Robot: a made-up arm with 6 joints. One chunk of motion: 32 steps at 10 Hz.
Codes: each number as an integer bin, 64 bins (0 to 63) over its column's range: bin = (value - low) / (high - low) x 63, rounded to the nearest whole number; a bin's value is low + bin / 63 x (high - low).
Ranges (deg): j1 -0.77..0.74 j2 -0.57..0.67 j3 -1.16..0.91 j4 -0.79..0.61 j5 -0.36..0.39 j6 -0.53..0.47
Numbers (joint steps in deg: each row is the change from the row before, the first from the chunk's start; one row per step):
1: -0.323 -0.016 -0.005 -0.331 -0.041 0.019
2: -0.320 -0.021 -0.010 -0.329 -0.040 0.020
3: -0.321 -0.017 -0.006 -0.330 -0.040 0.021
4: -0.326 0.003 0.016 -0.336 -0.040 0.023
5: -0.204 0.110 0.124 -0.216 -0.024 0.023
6: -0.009 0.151 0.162 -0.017 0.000 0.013
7: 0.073 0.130 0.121 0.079 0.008 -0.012
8: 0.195 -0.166 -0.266 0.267 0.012 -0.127
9: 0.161 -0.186 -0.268 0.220 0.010 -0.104
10: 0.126 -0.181 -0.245 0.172 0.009 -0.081
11: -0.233 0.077 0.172 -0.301 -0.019 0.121
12: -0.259 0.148 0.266 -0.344 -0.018 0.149
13: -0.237 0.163 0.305 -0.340 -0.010 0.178
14: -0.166 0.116 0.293 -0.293 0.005 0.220
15: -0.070 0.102 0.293 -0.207 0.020 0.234
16: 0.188 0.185 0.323 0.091 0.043 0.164
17: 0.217 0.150 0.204 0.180 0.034 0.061
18: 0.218 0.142 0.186 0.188 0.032 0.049
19: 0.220 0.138 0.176 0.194 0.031 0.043
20: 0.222 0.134 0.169 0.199 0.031 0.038
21: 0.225 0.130 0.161 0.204 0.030 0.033
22: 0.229 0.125 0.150 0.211 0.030 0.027
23: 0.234 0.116 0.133 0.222 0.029 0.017
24: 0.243 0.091 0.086 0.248 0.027 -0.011
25: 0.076 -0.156 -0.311 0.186 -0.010 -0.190
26: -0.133 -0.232 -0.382 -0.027 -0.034 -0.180
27: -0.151 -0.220 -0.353 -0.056 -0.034 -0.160
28: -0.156 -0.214 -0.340 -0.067 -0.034 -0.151
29: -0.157 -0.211 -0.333 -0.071 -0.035 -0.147
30: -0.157 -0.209 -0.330 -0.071 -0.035 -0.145
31: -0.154 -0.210 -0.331 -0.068 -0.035 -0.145
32: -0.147 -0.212 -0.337 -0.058 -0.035 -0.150
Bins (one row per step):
1: 19 28 35 21 27 35
2: 19 28 35 21 27 35
3: 19 28 35 21 27 35
4: 19 29 36 20 27 35
5: 24 35 39 26 28 35
6: 32 37 40 35 30 34
7: 35 36 39 39 31 33
8: 40 21 27 48 31 25
9: 39 20 27 45 31 27
10: 37 20 28 43 31 28
11: 22 33 41 22 29 41
12: 21 36 43 20 29 43
13: 22 37 45 20 29 45
14: 25 35 44 22 31 47
15: 29 34 44 26 32 48
16: 40 38 45 40 34 44
17: 41 37 42 44 33 37
18: 41 36 41 44 33 36
19: 41 36 41 44 33 36
20: 41 36 40 45 33 36
21: 42 36 40 45 33 35
22: 42 35 40 45 33 35
23: 42 35 39 46 33 34
24: 42 34 38 47 33 33
25: 35 21 26 44 29 21
26: 27 17 24 34 27 22
27: 26 18 25 33 27 23
28: 26 18 25 33 27 24
29: 26 18 25 32 27 24
30: 26 18 25 32 27 24
31: 26 18 25 32 27 24
32: 26 18 25 33 27 24

